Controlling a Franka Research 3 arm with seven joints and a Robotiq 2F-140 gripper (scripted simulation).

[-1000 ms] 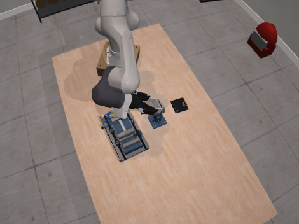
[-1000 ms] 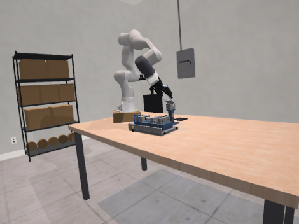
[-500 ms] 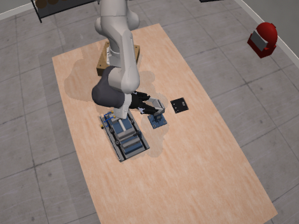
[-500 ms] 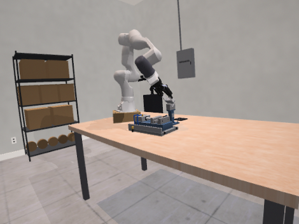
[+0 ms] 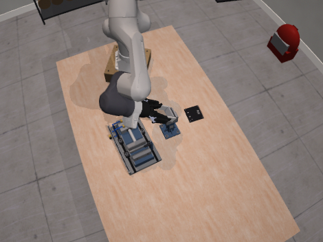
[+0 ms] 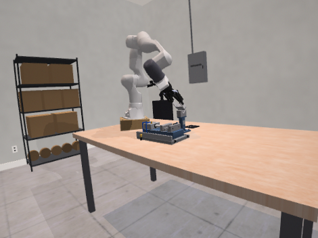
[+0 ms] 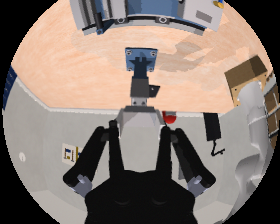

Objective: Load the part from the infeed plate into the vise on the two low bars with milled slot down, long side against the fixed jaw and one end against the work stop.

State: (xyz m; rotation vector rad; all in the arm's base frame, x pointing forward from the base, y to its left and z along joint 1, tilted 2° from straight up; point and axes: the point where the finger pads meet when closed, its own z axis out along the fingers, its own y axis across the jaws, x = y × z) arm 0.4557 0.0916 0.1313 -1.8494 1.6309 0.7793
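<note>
The part is 2 cm to the left of my hand and 1 cm below it. Round my hand: vise (3 cm ahead, 19 cm to the right, 16 cm below); then black infeed plate (6 cm behind, 19 cm to the left, 20 cm below).
</note>
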